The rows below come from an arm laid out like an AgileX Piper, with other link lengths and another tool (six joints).
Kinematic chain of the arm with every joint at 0, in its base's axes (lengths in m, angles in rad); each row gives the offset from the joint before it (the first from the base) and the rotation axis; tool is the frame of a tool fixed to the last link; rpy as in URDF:
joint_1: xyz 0 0 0.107 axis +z
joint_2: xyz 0 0 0 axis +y
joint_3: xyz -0.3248 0 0.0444 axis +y
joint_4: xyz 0.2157 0 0.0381 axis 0.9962 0 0.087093
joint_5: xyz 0 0 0 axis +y
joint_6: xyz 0.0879 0 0.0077 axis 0.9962 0 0.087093
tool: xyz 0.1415 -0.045 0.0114 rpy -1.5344 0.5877 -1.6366
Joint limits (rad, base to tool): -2.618..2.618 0..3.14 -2.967..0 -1.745..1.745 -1.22..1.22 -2.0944..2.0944
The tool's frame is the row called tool.
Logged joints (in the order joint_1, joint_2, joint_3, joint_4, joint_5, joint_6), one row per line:
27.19, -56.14, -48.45, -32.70, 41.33, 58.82
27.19, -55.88, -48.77, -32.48, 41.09, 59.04
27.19, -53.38, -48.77, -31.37, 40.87, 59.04
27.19, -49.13, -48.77, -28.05, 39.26, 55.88
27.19, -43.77, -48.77, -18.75, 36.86, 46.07
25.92, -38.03, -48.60, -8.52, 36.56, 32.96
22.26, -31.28, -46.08, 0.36, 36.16, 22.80
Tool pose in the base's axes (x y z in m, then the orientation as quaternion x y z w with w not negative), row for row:
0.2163, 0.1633, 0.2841, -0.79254, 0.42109, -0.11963, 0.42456
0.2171, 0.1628, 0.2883, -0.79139, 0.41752, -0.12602, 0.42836
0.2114, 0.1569, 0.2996, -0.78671, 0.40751, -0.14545, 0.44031
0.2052, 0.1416, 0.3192, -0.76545, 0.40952, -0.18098, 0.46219
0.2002, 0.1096, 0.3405, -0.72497, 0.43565, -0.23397, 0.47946
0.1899, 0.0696, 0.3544, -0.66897, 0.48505, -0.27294, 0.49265
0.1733, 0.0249, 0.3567, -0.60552, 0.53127, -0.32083, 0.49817
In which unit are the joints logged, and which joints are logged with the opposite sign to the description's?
The joints are logged in degrees. Opposite sign: joint_2, joint_4, joint_6.
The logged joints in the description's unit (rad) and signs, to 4 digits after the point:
0.4746, 0.9798, -0.8456, 0.5707, 0.7213, -1.0266
0.4746, 0.9753, -0.8512, 0.5669, 0.7172, -1.0304
0.4746, 0.9317, -0.8512, 0.5475, 0.7133, -1.0304
0.4746, 0.8575, -0.8512, 0.4896, 0.6852, -0.9753
0.4746, 0.7639, -0.8512, 0.3272, 0.6433, -0.8041
0.4524, 0.6637, -0.8482, 0.1487, 0.6381, -0.5753
0.3885, 0.5459, -0.8042, -0.0063, 0.6311, -0.3979

